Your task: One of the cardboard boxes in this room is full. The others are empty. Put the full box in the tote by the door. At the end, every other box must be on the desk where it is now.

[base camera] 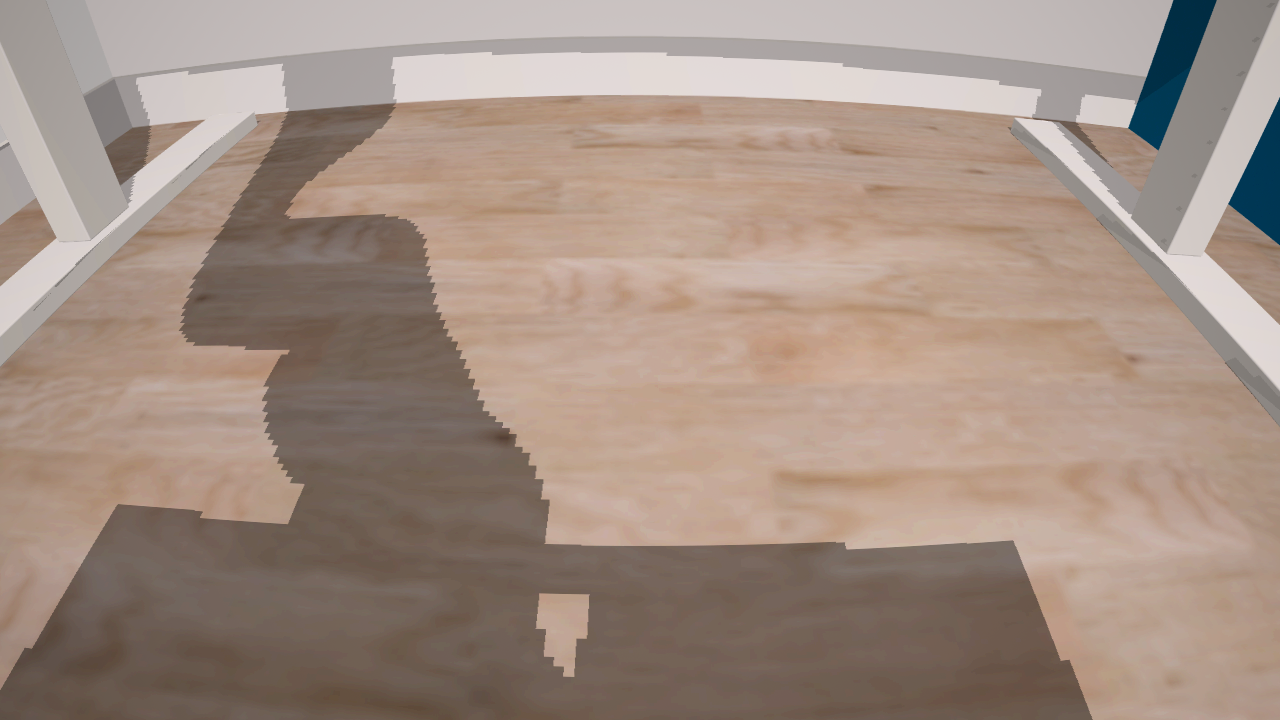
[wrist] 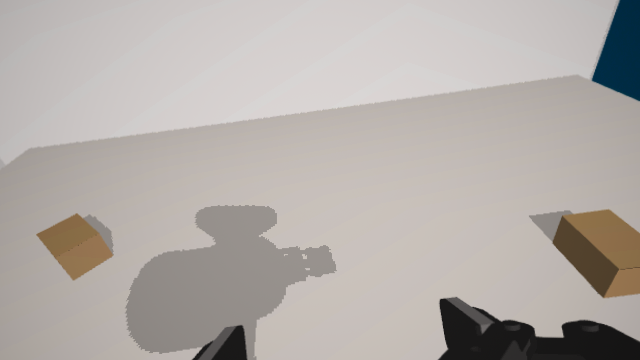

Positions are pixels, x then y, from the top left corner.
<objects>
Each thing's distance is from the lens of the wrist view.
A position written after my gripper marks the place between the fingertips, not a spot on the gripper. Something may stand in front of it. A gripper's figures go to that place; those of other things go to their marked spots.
my gripper (wrist: 343,334): 16 cm
white desk (wrist: 346,226): 56 cm
</objects>
